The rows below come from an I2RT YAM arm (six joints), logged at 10 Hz.
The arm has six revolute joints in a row. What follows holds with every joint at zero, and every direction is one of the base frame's. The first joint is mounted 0.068 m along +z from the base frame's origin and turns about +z. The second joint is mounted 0.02 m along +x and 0.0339 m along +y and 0.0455 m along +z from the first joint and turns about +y. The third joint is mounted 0.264 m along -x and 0.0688 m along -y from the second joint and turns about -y. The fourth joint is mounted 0.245 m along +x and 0.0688 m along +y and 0.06 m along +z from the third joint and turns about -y. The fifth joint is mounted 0.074 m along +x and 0.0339 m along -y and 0.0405 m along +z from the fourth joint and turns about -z. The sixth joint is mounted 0.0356 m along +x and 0.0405 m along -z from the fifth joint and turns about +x. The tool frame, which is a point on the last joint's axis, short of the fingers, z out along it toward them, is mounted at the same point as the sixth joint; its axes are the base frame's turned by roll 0, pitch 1.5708 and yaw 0 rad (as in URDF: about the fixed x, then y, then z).
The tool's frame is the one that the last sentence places.
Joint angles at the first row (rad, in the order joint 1, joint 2, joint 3, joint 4, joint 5, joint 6):
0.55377 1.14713 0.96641 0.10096 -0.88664 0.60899
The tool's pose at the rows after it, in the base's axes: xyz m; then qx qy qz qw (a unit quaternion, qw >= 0):
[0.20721 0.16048 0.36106 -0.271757 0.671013 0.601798 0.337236]
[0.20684 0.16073 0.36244 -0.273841 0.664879 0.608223 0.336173]
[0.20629 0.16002 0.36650 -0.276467 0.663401 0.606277 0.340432]
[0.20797 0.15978 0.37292 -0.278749 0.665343 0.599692 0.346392]
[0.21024 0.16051 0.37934 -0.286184 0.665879 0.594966 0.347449]
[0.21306 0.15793 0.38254 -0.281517 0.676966 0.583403 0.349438]
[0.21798 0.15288 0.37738 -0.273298 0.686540 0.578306 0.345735]
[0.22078 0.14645 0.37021 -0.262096 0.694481 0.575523 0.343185]
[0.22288 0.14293 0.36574 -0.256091 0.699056 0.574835 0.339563]
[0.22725 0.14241 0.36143 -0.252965 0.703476 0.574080 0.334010]
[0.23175 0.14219 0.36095 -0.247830 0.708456 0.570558 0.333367]
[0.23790 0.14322 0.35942 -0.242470 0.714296 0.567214 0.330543]
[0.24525 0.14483 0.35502 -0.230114 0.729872 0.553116 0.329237]
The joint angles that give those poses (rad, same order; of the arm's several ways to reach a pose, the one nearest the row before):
0.55322 1.15199 0.96641 0.10888 -0.89016 0.61556
0.55377 1.15194 0.96351 0.13339 -0.90206 0.63198
0.55268 1.14916 0.97738 0.11852 -0.90064 0.62254
0.54912 1.15596 1.01139 0.07948 -0.89359 0.59950
0.54643 1.16940 1.05103 0.03689 -0.90011 0.57244
0.53353 1.17600 1.08235 -0.02564 -0.88822 0.54431
0.50681 1.18117 1.07574 -0.04295 -0.89862 0.53668
0.47960 1.17529 1.05027 -0.04142 -0.90763 0.54060
0.46327 1.17504 1.03701 -0.04143 -0.91732 0.54302
0.45349 1.18971 1.03512 -0.04262 -0.92618 0.54028
0.44581 1.20532 1.04812 -0.05397 -0.92193 0.53634
0.43990 1.22927 1.06406 -0.06394 -0.91777 0.53273
0.43662 1.25818 1.08313 -0.09861 -0.88416 0.51469

